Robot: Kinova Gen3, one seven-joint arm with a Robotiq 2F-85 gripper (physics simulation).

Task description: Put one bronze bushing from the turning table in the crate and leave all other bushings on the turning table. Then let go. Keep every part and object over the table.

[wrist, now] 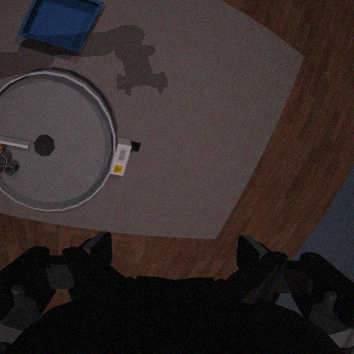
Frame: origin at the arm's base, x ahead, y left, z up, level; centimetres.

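Where they show: gripper, fingertip midpoint: [174, 248].
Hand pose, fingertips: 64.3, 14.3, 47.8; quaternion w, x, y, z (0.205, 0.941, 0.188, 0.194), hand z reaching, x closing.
Each offset is from my fingertips to the top centre of the thing, as dx, dy, dz. "*": to the spot under its first point. Level surfaces: height alone.
The turning table {-15.9, -20.5, -50.8} [70, 112], a round grey disc with a pale raised rim and a dark hub, is at the left of the wrist view, cut off by the view's edge. At its left, below a pale bar, a sliver of a bronze bushing {* -28.2, -24.4, -48.1} [1, 149] shows at the view's edge. Grey bushings {-24.7, -30.2, -47.8} [11, 169] stand close beside it, near the view's edge; their exact number and colours are hard to tell. The blue crate {-24.8, +14.0, -51.9} [57, 42] is at the upper left, partly cut off, and no bushing shows in its visible part. My gripper [174, 248] is open and empty, apart from the turning table and crate.
A white box with a yellow label {* +7.6, -17.3, -51.1} [121, 159] sits against the turning table's right rim, with a small black part beside it. The grey table top {dz -56.9} [200, 125] bears the arm's shadow. Its edges run along the right and bottom, with wooden floor [315, 115] beyond.
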